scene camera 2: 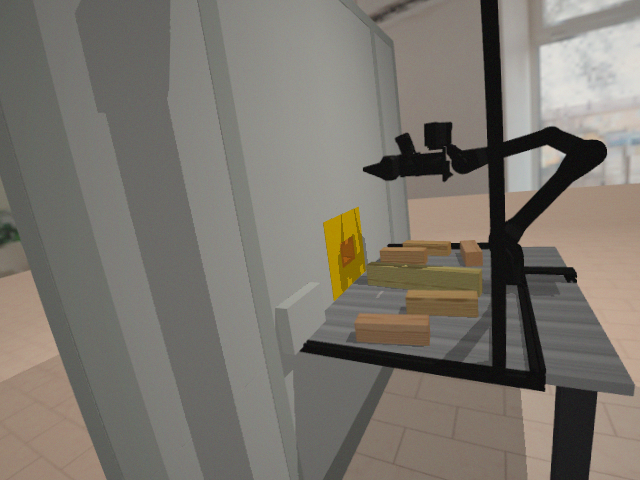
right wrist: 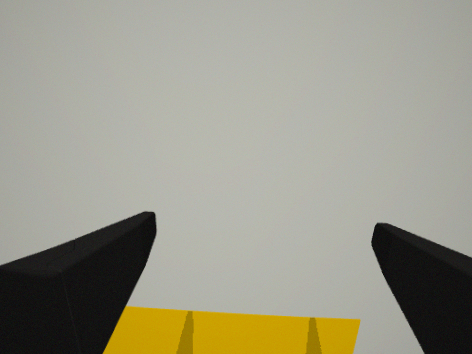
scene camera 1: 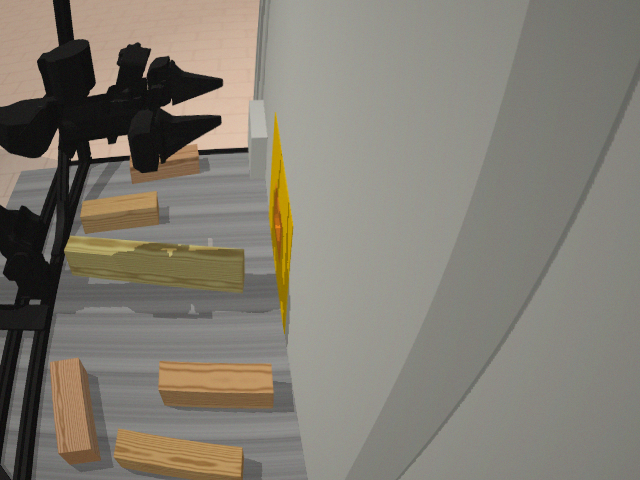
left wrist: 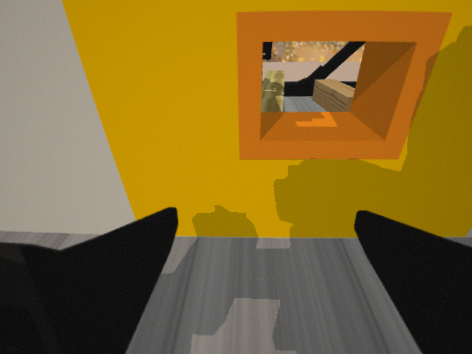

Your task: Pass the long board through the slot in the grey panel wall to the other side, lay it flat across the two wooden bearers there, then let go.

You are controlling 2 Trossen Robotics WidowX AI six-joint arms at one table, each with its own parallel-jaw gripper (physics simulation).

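Frame: origin at the left arm's base, x left, y down, z back, level; centimetres.
Seen in the pictures: left gripper, fingertip midpoint: (left wrist: 265, 217); right gripper, fingertip midpoint: (scene camera 2: 368, 168) (right wrist: 264, 228) (scene camera 1: 222, 100); right arm's base, origin of the base link: (scene camera 2: 509, 280) (scene camera 1: 36, 284).
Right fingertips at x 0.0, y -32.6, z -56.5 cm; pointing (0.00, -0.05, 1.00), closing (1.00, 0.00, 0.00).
Observation:
Offsets run from my right fingertips to a thing's top centre. "spot": to the spot under its first point.
The long yellow-green board {dx -3.2, dy +28.2, dz -12.8 cm} (scene camera 1: 165, 268) (scene camera 2: 423, 277) (left wrist: 273, 92) lies on the table on the right arm's side, one end toward the wall. The grey panel wall (scene camera 1: 392, 180) (scene camera 2: 310, 134) (left wrist: 40, 120) (right wrist: 250, 125) has a yellow plate (scene camera 1: 281, 268) (scene camera 2: 334, 258) (left wrist: 165, 125) (right wrist: 240, 330) around the orange-framed slot {spot: dx -3.4, dy +26.8, dz +13.5 cm} (left wrist: 320, 150). My right gripper (scene camera 1: 222, 101) (scene camera 2: 363, 168) (right wrist: 264, 228) is open and empty, high above the table, facing the wall above the yellow plate. My left gripper (left wrist: 265, 217) is open and empty on the other side, below and left of the slot in its wrist view. The two bearers cannot be made out on that side.
Shorter wooden blocks lie around the board: two beyond it in scene camera 1, (scene camera 1: 119, 212) among them, and several nearer, including one block {dx +19.3, dy +29.5, dz -2.6 cm} (scene camera 1: 216, 384) close to the wall. A grey bracket (scene camera 1: 258, 139) (scene camera 2: 300, 315) sits at the wall's foot. A black frame post (scene camera 2: 495, 196) stands by the table edge.

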